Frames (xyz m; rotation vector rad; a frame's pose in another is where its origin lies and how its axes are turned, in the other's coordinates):
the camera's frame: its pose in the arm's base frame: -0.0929 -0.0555 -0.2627 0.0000 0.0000 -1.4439
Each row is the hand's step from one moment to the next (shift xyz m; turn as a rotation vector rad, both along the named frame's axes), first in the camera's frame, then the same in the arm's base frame.
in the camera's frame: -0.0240 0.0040 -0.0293 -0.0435 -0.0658 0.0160
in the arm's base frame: 0.0009 0.0243 -0.0293 -0.0708 0.0348 0.0160
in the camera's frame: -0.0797 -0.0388 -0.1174 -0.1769 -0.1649 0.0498
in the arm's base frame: -0.0486 0.0741 -0.1174 -0.1860 0.1546 0.0498
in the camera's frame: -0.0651 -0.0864 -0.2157 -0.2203 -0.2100 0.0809
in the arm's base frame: -0.0939 0.0536 -0.2157 -0.2362 0.1920 0.0809
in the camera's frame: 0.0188 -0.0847 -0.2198 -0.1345 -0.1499 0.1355
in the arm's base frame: -0.0816 -0.0294 -0.2198 -0.1657 0.1144 0.1355
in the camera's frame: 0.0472 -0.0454 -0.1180 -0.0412 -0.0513 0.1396
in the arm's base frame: -0.0391 -0.0526 -0.1180 -0.0561 0.0344 0.1396
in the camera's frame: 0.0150 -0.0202 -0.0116 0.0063 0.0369 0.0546
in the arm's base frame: -0.0181 -0.0174 -0.0116 0.0374 -0.0016 0.0546
